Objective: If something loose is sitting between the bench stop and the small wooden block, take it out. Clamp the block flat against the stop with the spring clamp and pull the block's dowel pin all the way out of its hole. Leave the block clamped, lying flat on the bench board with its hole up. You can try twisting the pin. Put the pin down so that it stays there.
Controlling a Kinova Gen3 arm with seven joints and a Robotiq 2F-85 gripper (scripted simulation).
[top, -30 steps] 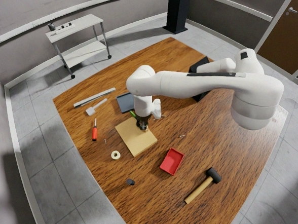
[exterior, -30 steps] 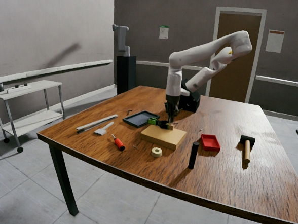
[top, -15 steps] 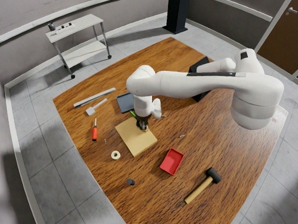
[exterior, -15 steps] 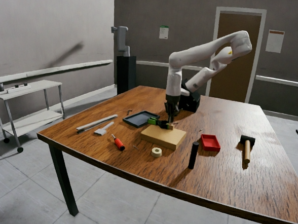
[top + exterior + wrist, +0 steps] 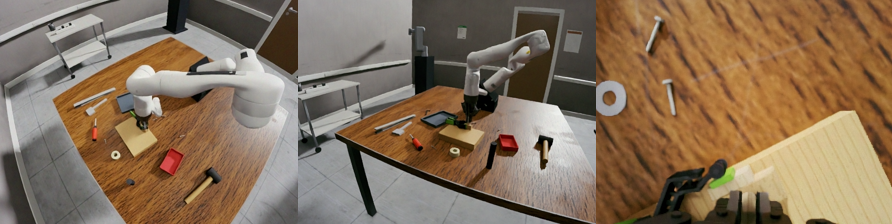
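The pale dowel pin lies 20 mm below my hand. From my hand the other things lie so: wooden block: 50 mm below; bench board: 50 mm ahead, 10 mm to the right, 70 mm below; red bin: 10 mm ahead, 230 mm to the left, 80 mm below.
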